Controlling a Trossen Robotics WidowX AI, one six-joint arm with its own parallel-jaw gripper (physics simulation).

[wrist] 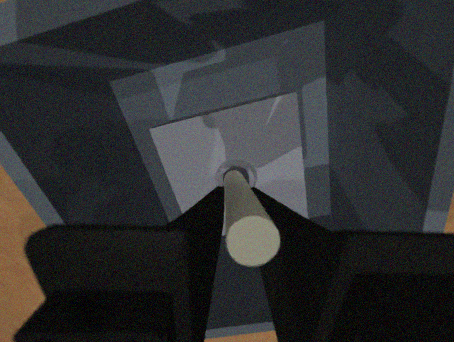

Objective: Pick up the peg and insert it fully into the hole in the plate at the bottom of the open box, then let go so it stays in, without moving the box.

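Frame: origin at the arm's base, x ahead, y left, z up, level; centimetres.
Seen in the pictures: gripper, between the fingertips: (pixel 235 194).
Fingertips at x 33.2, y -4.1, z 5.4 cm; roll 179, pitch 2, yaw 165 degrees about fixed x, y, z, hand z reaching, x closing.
Observation:
A point is followed by its place in that frame.
My gripper (pixel 235 194) @(x 33.2, y -4.1, z 5.4 cm) is shut on the peg, with one black finger on each side of it. The peg (pixel 251 240) @(x 32.6, y -5.8, z 11.2 cm) is a pale yellow-green rod. Its round near end faces the camera and its far end points down at the plate. The light grey plate (pixel 265 120) @(x 30.6, y -7.6, z 3.6 cm) lies at the bottom of the dark, open box (pixel 27 185) @(x 42.1, y -7.7, z 7.6 cm). The peg's far tip overlaps the hole (pixel 244 175) @(x 32.5, y -3.5, z 1.8 cm) in this view, and a dark part of the hole shows to the right of the tip. Whether the tip is inside the hole or above it cannot be told. The fingers hide the plate's lower part.
A blue-grey raised border (pixel 316 120) @(x 25.5, y -5.8, z -1.4 cm) surrounds the plate. The box's walls stand around it on all sides, with the near wall's rim (pixel 240 330) @(x 34.8, y 4.9, z 7.6 cm) at the bottom of the view. An orange-brown table top (pixel 15 250) @(x 62.2, y 2.1, z -2.2 cm) shows outside the box.

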